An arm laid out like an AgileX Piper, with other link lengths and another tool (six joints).
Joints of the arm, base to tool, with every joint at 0 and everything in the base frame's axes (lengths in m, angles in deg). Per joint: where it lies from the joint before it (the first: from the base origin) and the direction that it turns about. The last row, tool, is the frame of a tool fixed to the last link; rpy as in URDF.
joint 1: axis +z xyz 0 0 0.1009
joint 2: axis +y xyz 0 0 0
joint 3: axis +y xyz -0.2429 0 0.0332
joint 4: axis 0.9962 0 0.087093 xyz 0.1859 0 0.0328
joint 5: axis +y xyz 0 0 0
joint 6: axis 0.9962 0 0.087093 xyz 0.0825 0 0.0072
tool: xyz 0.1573 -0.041 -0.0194 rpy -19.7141 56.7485 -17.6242
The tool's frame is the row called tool.
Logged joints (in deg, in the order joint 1, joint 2, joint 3, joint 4, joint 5, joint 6), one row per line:
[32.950, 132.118, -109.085, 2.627, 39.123, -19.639]
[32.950, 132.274, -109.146, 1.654, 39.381, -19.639]
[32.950, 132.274, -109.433, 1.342, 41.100, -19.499]
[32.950, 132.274, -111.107, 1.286, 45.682, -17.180]
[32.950, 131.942, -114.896, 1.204, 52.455, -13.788]
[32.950, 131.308, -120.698, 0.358, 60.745, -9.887]
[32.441, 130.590, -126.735, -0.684, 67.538, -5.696]
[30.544, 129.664, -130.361, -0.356, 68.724, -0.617]
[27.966, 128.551, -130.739, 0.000, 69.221, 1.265]
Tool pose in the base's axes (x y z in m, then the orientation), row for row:
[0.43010, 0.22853, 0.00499, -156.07, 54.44, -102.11]
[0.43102, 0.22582, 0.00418, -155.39, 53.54, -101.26]
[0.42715, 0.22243, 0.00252, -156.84, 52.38, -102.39]
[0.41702, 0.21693, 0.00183, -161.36, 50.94, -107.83]
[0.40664, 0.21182, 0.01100, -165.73, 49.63, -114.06]
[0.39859, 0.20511, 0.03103, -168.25, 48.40, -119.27]
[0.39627, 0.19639, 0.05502, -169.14, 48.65, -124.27]
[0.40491, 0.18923, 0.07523, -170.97, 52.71, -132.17]
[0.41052, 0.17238, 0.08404, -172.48, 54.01, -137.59]
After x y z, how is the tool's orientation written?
As angles about the fixed x, y, z axes (roll, pitch, yaw), in degrees.
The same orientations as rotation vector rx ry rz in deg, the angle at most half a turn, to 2 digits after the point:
[-66.60, 103.65, 19.41]
[-67.55, 103.65, 18.62]
[-68.27, 104.92, 18.50]
[-67.00, 108.83, 18.85]
[-64.38, 113.07, 19.04]
[-61.26, 116.60, 18.21]
[-56.39, 118.72, 16.71]
[-47.13, 118.59, 16.41]
[-41.75, 119.29, 15.55]

